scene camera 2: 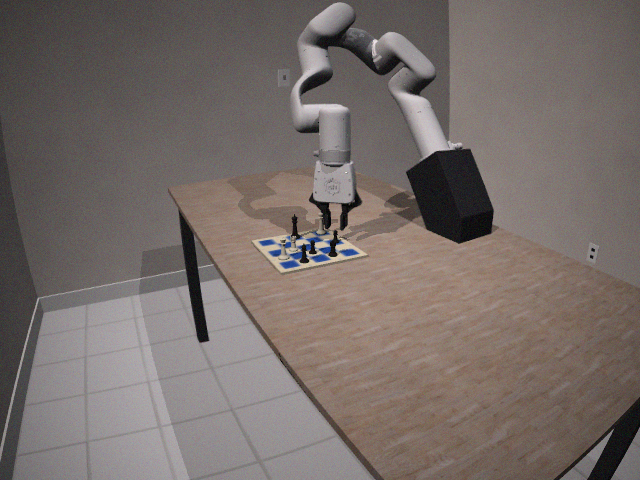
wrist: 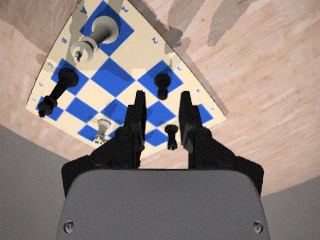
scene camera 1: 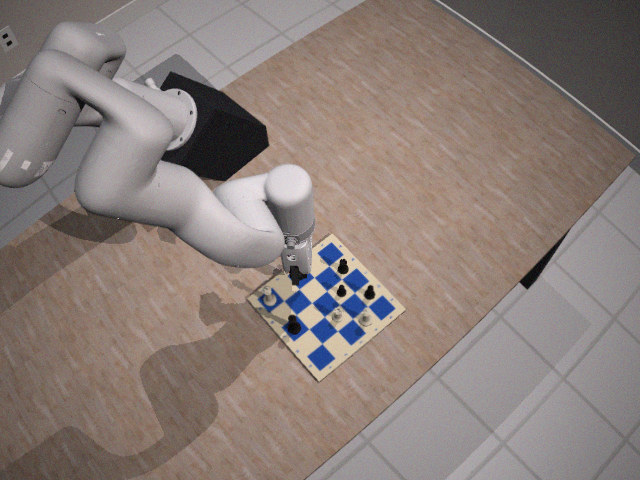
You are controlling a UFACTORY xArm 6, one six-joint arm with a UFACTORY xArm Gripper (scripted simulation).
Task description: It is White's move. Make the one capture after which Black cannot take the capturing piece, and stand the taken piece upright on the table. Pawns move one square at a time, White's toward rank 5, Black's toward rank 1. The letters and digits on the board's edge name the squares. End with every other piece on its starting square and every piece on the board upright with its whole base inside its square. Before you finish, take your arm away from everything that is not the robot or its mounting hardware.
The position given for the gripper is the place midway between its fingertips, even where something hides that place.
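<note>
Tall white piece (wrist: 105, 29) and tall black piece (wrist: 68, 78) visible in the wrist view. The blue-and-cream chessboard (scene camera 1: 322, 345) appears in scene camera 1; the chessboard (scene camera 2: 270, 248) is visible in scene camera 2, and the wrist view includes the chessboard (wrist: 108, 83). Scene camera 2 shows the gripper (scene camera 2: 335, 228), scene camera 1 the gripper (scene camera 1: 299, 267), and the wrist view the gripper (wrist: 162, 102).
</note>
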